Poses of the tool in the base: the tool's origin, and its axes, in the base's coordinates. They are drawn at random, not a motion.
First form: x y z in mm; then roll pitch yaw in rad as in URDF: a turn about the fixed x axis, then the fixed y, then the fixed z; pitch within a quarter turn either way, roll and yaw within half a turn.
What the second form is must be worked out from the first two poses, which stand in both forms.
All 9 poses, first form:
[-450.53, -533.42, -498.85, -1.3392, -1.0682, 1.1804]
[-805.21, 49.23, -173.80, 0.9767, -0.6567, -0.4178]
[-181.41, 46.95, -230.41, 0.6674, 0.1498, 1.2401]
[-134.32, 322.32, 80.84, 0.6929, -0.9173, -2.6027]
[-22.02, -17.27, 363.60, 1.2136, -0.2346, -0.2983]
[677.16, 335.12, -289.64, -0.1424, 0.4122, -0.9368]
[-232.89, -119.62, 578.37, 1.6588, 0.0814, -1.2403]
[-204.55, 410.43, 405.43, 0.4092, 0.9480, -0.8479]
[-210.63, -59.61, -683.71, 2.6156, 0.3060, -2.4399]
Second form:
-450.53, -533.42, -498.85; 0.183, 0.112, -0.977; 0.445, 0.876, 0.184; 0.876, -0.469, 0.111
-805.21, 49.23, -173.80; 0.724, -0.235, -0.649; -0.321, 0.717, -0.619; 0.611, 0.656, 0.443
-181.41, 46.95, -230.41; 0.321, -0.713, 0.623; 0.935, 0.342, -0.090; -0.149, 0.612, 0.777
-134.32, 322.32, 80.84; -0.522, 0.830, 0.196; -0.312, -0.400, 0.862; 0.794, 0.388, 0.468
-22.02, -17.27, 363.60; 0.930, -0.105, -0.353; -0.286, 0.398, -0.872; 0.232, 0.911, 0.340
677.16, 335.12, -289.64; 0.543, 0.764, 0.349; -0.738, 0.632, -0.235; -0.401, -0.130, 0.907
-232.89, -119.62, 578.37; 0.323, -0.057, -0.945; -0.943, -0.105, -0.316; -0.081, 0.993, -0.088
-204.55, 410.43, 405.43; 0.386, 0.902, 0.195; -0.437, 0.365, -0.822; -0.812, 0.232, 0.535
-210.63, -59.61, -683.71; -0.728, -0.674, -0.125; -0.616, 0.563, 0.552; -0.301, 0.479, -0.825

